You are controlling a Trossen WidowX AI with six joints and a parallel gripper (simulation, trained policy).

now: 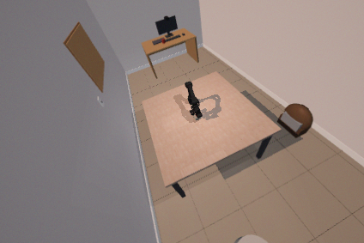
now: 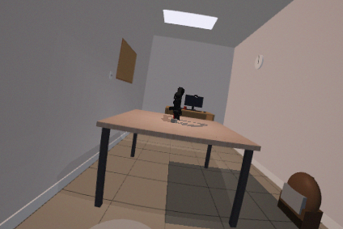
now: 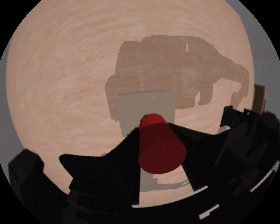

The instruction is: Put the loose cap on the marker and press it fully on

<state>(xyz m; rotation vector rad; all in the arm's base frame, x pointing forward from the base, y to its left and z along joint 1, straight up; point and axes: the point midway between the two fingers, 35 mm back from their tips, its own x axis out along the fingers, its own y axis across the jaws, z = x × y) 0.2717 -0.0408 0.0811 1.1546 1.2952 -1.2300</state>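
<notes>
My gripper tip is now 3 cm below the red cap. The rest, counted from my gripper tip: grey block (3 cm below).
</notes>
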